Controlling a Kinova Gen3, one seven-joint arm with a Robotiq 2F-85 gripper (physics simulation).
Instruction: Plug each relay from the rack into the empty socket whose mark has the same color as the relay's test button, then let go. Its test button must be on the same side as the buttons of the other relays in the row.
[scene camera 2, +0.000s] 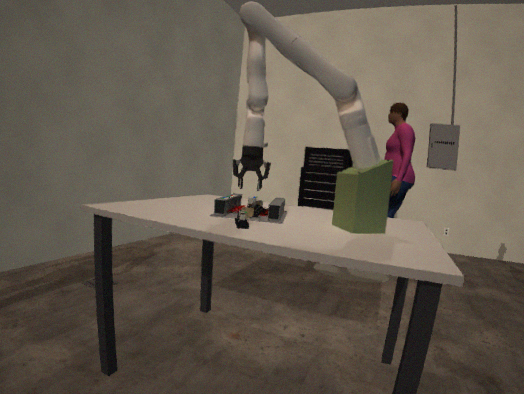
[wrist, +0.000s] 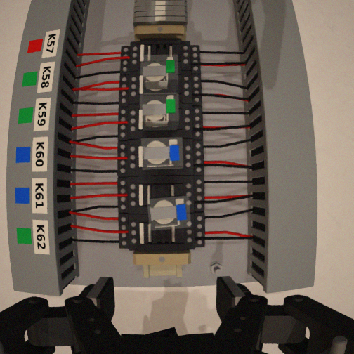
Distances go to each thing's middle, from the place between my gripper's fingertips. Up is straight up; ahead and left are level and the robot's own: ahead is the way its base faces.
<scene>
I see the tan end clamp (wrist: 139, 257) 8 cm below my hand. Also, from my hand: grey base plate (wrist: 96, 259): 7 cm ahead, 11 cm to the right, 11 cm below.
</scene>
